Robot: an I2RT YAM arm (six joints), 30 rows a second.
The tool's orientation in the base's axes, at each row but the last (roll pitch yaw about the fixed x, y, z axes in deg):
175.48, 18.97, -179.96
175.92, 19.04, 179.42
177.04, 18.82, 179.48
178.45, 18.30, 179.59
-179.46, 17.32, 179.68
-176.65, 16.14, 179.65
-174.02, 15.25, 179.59
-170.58, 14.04, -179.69
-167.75, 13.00, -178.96
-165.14, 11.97, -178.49
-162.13, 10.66, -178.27
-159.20, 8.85, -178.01
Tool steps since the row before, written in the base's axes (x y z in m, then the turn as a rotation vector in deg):
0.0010, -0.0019, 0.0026, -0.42, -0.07, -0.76
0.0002, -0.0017, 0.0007, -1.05, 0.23, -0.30
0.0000, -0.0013, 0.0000, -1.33, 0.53, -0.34
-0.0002, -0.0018, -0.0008, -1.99, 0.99, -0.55
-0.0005, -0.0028, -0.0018, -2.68, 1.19, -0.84
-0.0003, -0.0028, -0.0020, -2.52, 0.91, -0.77
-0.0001, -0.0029, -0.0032, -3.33, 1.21, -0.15
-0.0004, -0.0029, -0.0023, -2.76, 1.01, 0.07
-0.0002, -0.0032, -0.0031, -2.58, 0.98, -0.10
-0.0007, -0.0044, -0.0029, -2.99, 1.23, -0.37
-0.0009, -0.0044, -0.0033, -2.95, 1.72, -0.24
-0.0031, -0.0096, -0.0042, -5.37, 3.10, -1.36
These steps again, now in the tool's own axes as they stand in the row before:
-0.0018, -0.0017, -0.0023, 0.64, -0.12, 0.57
-0.0004, -0.0017, -0.0007, 1.09, 0.22, -0.04
0.0000, -0.0013, -0.0001, 1.37, 0.52, -0.08
0.0004, -0.0018, 0.0007, 2.07, 0.98, -0.08
0.0010, -0.0028, 0.0016, 2.81, 1.17, -0.01
0.0008, -0.0027, 0.0020, 2.64, 0.90, -0.01
0.0009, -0.0026, 0.0034, 3.26, 1.10, -0.85
0.0010, -0.0025, 0.0026, 2.66, 0.89, -0.89
0.0009, -0.0025, 0.0036, 2.52, 0.90, -0.69
0.0014, -0.0035, 0.0037, 2.97, 1.20, -0.58
0.0016, -0.0032, 0.0042, 2.89, 1.63, -0.84
0.0040, -0.0076, 0.0068, 5.41, 3.26, -0.67

